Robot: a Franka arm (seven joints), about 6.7 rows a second.
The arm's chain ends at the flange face. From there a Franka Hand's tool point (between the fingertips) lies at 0.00 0.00 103.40 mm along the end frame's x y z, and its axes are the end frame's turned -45 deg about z.
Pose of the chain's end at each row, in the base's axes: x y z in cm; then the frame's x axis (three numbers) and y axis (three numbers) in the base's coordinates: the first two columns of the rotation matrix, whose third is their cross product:
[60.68, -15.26, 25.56, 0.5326, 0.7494, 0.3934, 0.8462, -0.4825, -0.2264]
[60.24, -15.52, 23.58, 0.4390, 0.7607, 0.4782, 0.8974, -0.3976, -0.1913]
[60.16, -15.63, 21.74, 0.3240, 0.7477, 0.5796, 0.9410, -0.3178, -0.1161]
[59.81, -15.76, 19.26, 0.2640, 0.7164, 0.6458, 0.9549, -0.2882, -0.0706]
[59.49, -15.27, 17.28, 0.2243, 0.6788, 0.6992, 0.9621, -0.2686, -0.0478]
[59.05, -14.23, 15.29, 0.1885, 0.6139, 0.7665, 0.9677, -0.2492, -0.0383]
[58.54, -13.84, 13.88, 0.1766, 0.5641, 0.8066, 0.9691, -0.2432, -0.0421]
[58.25, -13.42, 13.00, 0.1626, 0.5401, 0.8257, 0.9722, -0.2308, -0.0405]
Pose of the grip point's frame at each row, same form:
[60.89, -10.57, 16.35, -0.2217, 0.8711, 0.4383, 0.9750, 0.1887, 0.1181]
[60.70, -10.21, 14.72, -0.3241, 0.8190, 0.4734, 0.9450, 0.2568, 0.2029]
[61.17, -9.60, 13.40, -0.4363, 0.7534, 0.4919, 0.8945, 0.3040, 0.3277]
[61.21, -9.19, 11.40, -0.4885, 0.7104, 0.5066, 0.8619, 0.3028, 0.4067]
[61.10, -8.20, 9.90, -0.5217, 0.6699, 0.5282, 0.8389, 0.2901, 0.4606]
[60.78, -6.49, 8.66, -0.5510, 0.6103, 0.5691, 0.8176, 0.2579, 0.5149]
[60.32, -5.68, 7.78, -0.5604, 0.5708, 0.6001, 0.8101, 0.2269, 0.5406]
[59.99, -5.05, 7.18, -0.5725, 0.5451, 0.6125, 0.8024, 0.2187, 0.5552]

